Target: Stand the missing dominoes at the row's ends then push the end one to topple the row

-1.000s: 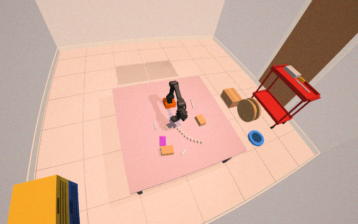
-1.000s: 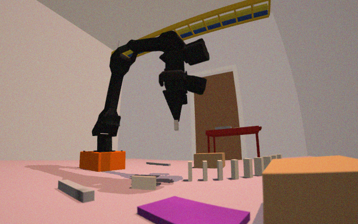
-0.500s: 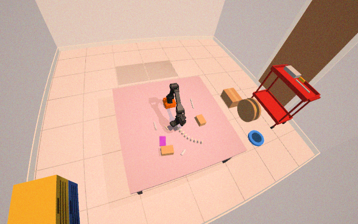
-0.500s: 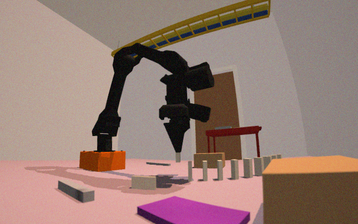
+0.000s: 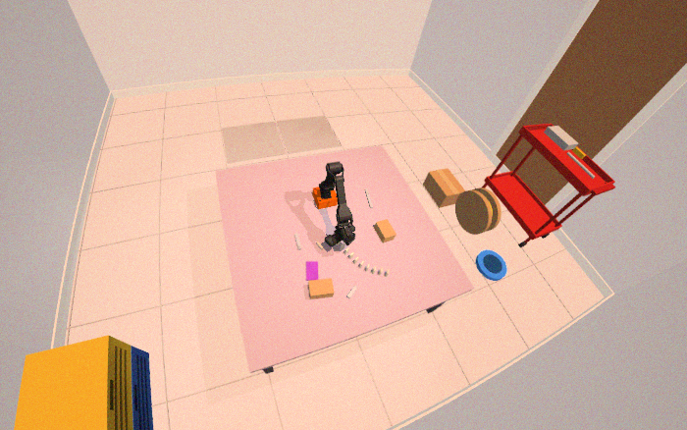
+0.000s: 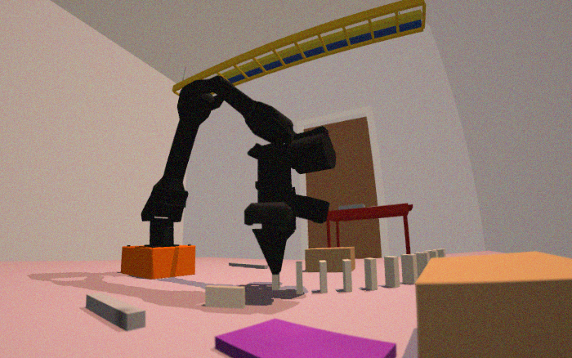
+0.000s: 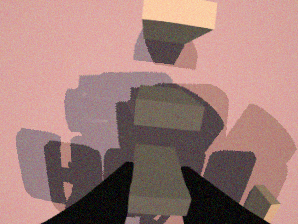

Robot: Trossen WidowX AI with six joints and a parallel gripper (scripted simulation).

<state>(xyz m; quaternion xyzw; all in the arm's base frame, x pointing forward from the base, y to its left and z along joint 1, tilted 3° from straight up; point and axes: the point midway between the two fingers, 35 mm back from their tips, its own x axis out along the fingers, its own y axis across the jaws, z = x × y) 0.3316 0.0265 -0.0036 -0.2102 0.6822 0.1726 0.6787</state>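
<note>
The magenta flat plate lies 150 mm ahead of my gripper tip, 170 mm to the right of it and 30 mm below it.
</note>
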